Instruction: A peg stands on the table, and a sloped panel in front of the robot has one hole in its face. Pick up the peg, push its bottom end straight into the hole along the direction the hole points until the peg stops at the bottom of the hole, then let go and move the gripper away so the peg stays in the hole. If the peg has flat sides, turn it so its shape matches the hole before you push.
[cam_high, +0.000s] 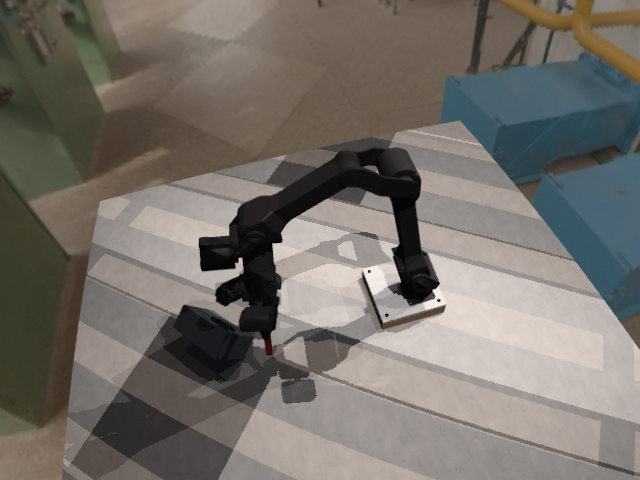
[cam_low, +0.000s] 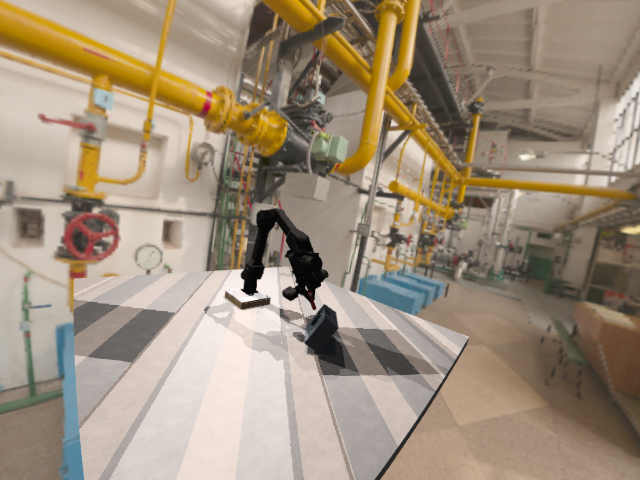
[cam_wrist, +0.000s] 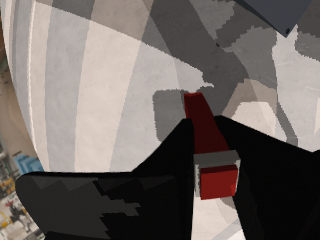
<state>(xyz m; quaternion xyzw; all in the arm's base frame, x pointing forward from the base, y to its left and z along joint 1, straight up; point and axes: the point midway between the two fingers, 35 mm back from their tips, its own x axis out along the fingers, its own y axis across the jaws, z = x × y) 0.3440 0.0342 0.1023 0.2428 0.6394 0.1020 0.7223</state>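
The panel is 11 cm ahead of my gripper tip, 7 cm to the right of it and 4 cm below it. From my gripper tip the other things lie so: red peg (1 cm to the right, 1 cm above).
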